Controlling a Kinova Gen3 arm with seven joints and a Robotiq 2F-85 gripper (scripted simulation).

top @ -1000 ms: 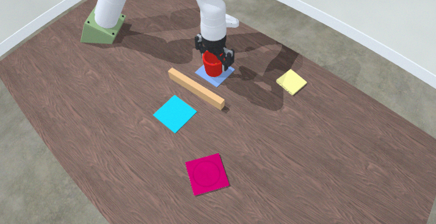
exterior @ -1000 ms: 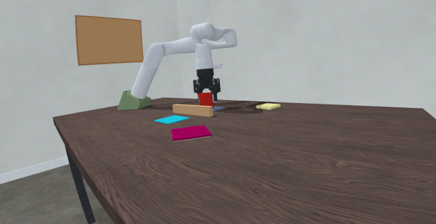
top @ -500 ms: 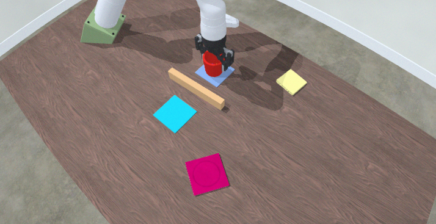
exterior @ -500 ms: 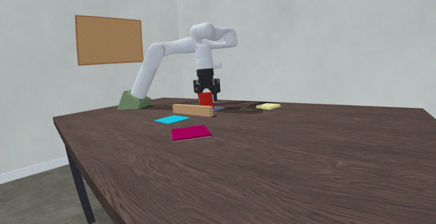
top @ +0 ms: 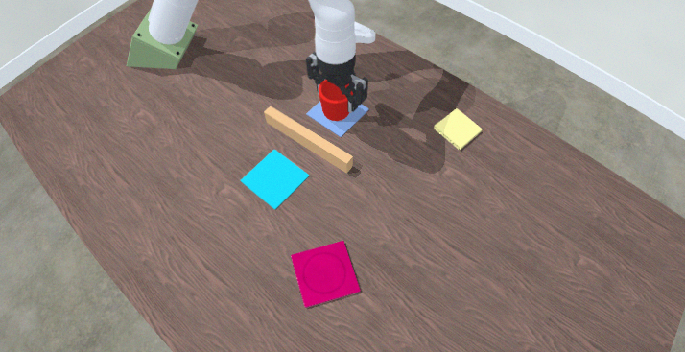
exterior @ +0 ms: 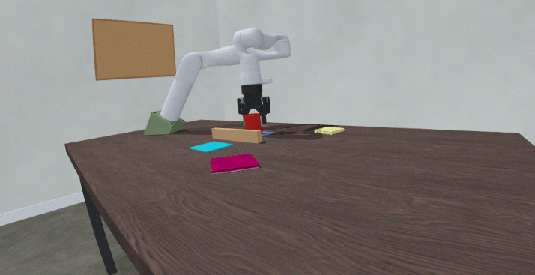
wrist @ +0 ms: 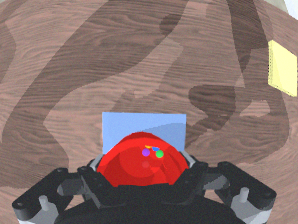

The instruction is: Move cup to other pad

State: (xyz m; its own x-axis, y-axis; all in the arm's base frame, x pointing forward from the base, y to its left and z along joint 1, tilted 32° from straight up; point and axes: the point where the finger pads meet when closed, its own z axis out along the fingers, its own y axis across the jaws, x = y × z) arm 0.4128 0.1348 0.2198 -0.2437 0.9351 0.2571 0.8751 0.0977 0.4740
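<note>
Right now the red cup is 20 mm below my hand. Also, from my hand: tan rail (30 mm ahead, 100 mm to the right, 30 mm below); cyan pad (60 mm ahead, 200 mm to the right, 50 mm below).
</note>
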